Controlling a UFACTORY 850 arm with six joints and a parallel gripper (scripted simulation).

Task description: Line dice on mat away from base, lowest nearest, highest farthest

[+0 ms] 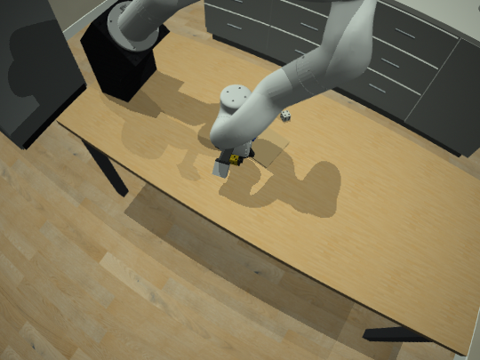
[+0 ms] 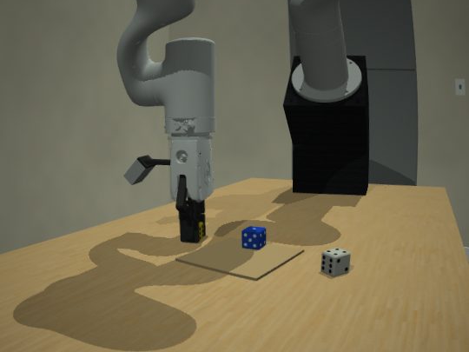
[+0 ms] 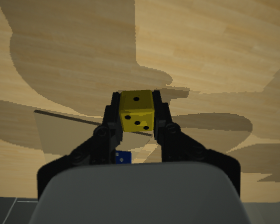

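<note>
Now: the tan mat 5 cm ahead of my hand, 11 cm to the left of it and 2 cm below it. The rest, counted from my hand: white die 7 cm ahead, 26 cm to the left, 1 cm below; blue die 11 cm to the left; yellow die 1 cm below.
</note>
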